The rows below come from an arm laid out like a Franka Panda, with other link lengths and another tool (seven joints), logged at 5 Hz.
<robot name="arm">
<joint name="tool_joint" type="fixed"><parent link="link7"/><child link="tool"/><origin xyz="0.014 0.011 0.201" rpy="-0.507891 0 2.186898"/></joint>
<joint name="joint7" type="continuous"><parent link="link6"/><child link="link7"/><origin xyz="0.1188 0 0" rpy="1.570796 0 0"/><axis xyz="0 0 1"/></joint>
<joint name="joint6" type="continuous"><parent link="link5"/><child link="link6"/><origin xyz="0 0 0" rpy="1.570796 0 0"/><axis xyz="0 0 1"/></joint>
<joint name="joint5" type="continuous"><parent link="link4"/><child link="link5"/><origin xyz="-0.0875 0.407 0" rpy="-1.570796 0 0"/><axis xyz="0 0 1"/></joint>
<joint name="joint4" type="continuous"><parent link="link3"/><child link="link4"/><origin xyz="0.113 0 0" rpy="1.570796 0 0"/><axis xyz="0 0 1"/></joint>
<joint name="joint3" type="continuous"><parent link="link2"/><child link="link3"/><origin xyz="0 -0.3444 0" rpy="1.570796 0 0"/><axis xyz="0 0 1"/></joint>
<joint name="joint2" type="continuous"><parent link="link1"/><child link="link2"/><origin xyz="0 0 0" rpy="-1.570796 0 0"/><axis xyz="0 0 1"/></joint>
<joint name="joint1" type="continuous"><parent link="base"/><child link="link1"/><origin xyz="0 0 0.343"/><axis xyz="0 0 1"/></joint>
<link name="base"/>
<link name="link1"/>
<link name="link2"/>
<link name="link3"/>
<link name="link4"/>
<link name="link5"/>
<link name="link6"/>
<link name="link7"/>
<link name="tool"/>
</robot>
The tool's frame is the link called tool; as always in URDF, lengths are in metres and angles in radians. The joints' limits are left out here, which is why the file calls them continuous.
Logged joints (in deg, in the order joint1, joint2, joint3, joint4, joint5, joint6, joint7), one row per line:
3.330, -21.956, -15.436, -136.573, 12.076, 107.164, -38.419
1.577, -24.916, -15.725, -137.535, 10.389, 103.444, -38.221
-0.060, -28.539, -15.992, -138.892, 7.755, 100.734, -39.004
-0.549, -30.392, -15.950, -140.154, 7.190, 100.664, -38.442
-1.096, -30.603, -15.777, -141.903, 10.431, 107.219, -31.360
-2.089, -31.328, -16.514, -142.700, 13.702, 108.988, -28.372
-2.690, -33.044, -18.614, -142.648, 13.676, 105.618, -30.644
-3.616, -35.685, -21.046, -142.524, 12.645, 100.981, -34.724
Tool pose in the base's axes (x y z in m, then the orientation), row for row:
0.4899, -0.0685, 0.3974, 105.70, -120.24, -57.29
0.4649, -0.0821, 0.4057, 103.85, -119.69, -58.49
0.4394, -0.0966, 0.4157, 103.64, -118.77, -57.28
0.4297, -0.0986, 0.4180, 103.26, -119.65, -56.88
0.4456, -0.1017, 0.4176, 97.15, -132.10, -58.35
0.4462, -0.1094, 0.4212, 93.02, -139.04, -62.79
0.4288, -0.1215, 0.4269, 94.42, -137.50, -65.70
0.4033, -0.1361, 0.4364, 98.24, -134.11, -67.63
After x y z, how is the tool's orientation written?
As a rotation vector, in degrees.
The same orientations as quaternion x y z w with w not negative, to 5 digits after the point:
0.61928, -0.70447, -0.33566, 0.08684
0.61194, -0.70528, -0.34465, 0.09660
0.61440, -0.70410, -0.33957, 0.10700
0.61137, -0.70841, -0.33677, 0.10478
0.55742, -0.75796, -0.33480, 0.05190
0.52055, -0.77809, -0.35138, 0.01150
0.52668, -0.76698, -0.36648, 0.00637
0.54738, -0.74724, -0.37682, 0.00460

